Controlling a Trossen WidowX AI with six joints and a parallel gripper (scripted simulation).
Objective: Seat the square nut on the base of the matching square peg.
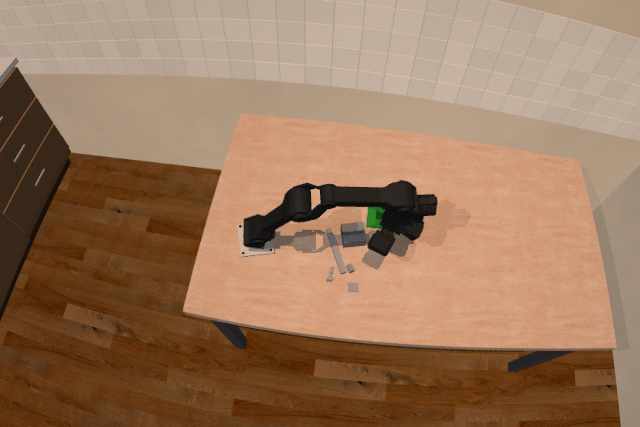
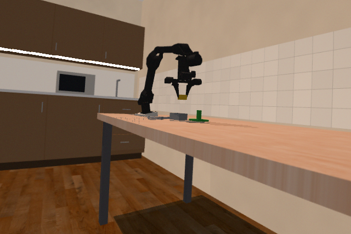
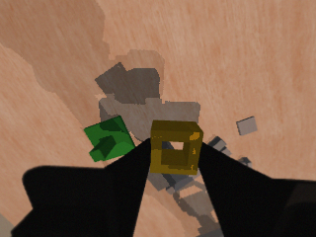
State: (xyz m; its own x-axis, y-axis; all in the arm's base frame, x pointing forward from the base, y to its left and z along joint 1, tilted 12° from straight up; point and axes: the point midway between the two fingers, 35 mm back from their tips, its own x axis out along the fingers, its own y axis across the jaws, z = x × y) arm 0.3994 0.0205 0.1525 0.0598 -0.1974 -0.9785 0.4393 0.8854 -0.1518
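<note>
Now: the grey block 90 mm behind my hand, 50 mm to the left of it and 140 mm below it. The rest, counted from my hand: grey bar: 150 mm behind, 150 mm below.
</note>
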